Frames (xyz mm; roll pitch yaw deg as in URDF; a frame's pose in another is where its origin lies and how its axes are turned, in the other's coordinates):
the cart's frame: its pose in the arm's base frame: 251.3 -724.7 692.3 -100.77 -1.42 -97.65
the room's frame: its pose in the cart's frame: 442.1 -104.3 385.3 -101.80 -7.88 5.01
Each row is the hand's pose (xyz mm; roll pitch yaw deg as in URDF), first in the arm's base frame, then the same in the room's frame.
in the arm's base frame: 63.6 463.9 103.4 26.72 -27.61 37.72
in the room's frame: -1610.7 218.1 920.8 -176.04 40.08 -140.44
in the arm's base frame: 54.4 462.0 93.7 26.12 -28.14 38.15
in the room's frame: -1607.9 223.0 933.0 -176.91 40.42 -141.17
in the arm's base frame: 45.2 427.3 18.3 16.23 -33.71 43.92
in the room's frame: -1566.7 204.1 1003.1 170.04 43.42 -150.34
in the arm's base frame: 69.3 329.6 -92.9 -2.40 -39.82 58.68
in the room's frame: -1460.1 142.1 1088.5 147.68 43.22 -168.63
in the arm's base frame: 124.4 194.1 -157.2 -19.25 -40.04 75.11
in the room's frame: -1320.4 69.5 1115.8 132.01 37.21 176.85
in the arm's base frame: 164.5 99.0 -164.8 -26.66 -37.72 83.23
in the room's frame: -1225.6 31.3 1099.7 126.57 32.21 171.36
